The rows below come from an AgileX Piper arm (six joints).
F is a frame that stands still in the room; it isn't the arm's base.
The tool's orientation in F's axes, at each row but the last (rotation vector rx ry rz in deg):
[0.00 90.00 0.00]
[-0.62 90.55 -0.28]
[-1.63 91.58 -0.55]
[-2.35 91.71 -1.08]
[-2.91 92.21 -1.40]
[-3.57 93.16 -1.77]
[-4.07 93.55 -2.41]
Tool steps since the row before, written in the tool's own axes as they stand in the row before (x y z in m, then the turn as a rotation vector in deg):
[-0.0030 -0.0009 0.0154 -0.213 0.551 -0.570]
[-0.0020 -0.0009 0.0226 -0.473 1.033 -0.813]
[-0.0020 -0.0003 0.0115 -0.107 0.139 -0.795]
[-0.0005 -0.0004 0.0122 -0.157 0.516 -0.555]
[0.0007 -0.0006 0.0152 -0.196 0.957 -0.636]
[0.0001 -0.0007 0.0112 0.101 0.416 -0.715]
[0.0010 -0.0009 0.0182 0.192 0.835 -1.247]
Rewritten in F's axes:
[0.0154 -0.0009 0.0030 -0.570 0.551 0.213]
[0.0226 -0.0008 0.0018 -0.812 1.035 0.470]
[0.0116 -0.0001 0.0017 -0.793 0.132 0.126]
[0.0122 -0.0002 0.0001 -0.558 0.514 0.154]
[0.0152 -0.0004 -0.0013 -0.645 0.955 0.175]
[0.0112 -0.0005 -0.0007 -0.728 0.396 -0.085]
[0.0181 -0.0007 -0.0021 -1.273 0.799 -0.171]

